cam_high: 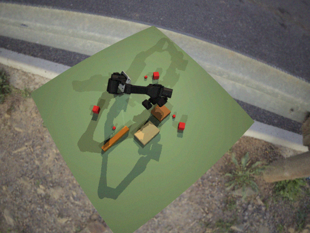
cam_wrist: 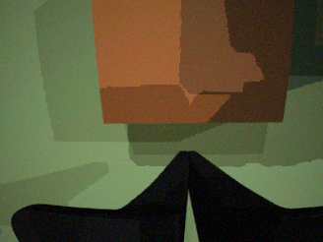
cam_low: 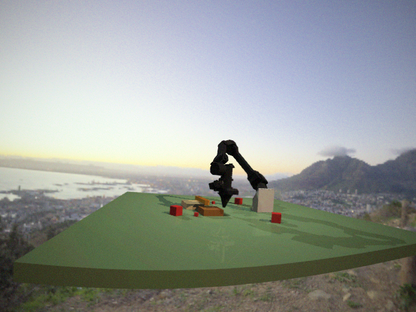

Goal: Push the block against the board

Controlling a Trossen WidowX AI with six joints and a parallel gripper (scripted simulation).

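Now: gripper tip 70 mm short of the brown square block and 20 mm above it. Also, from my gripper tip: tan block (120 mm ahead, 180 mm to the right, 20 mm below); then orange board (20 mm ahead, 360 mm to the right, 20 mm below).
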